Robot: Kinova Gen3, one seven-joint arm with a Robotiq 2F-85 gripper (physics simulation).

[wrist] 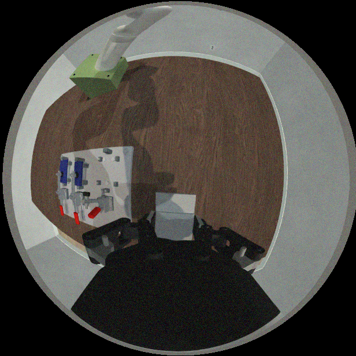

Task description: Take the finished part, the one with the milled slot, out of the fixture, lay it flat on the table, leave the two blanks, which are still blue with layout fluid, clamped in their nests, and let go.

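The finished part, a plain pale grey block, is between the fingers of my gripper at the lower middle of the wrist view. The gripper is shut on it. The part is off to the right of the fixture plate, over the brown table. I cannot tell its height above the table, and its slot cannot be made out. Two blue blanks, the outer one and the inner one, sit in their nests at the left of the plate, with clamps at them. The third nest, between small grey locating blocks, holds no part.
Toggle clamps with red handles stand along the near side of the plate, left of my gripper. The arm's green base block stands at the back left. Pale walls surround the table.
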